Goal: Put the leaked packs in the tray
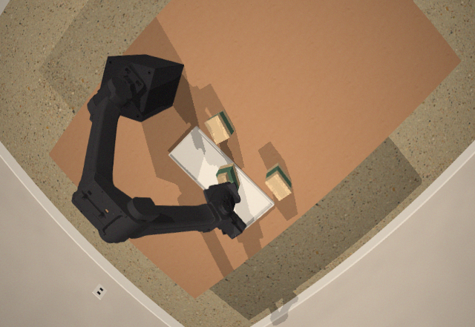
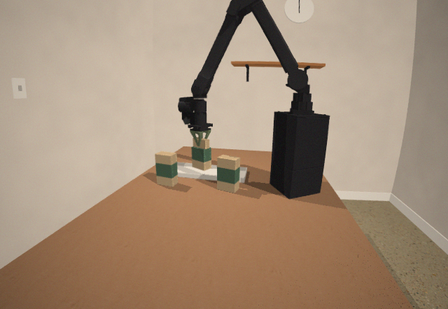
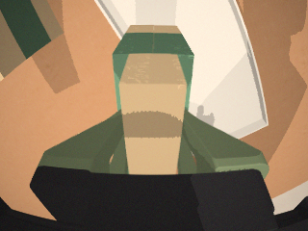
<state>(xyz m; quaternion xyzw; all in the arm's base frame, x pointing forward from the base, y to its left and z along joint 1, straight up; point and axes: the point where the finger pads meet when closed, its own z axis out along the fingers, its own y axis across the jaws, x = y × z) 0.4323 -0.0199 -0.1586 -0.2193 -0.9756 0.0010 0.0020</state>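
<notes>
Right now the white tray is 16 cm below my hand, 5 cm to the right of it and 1 cm behind it.
</notes>
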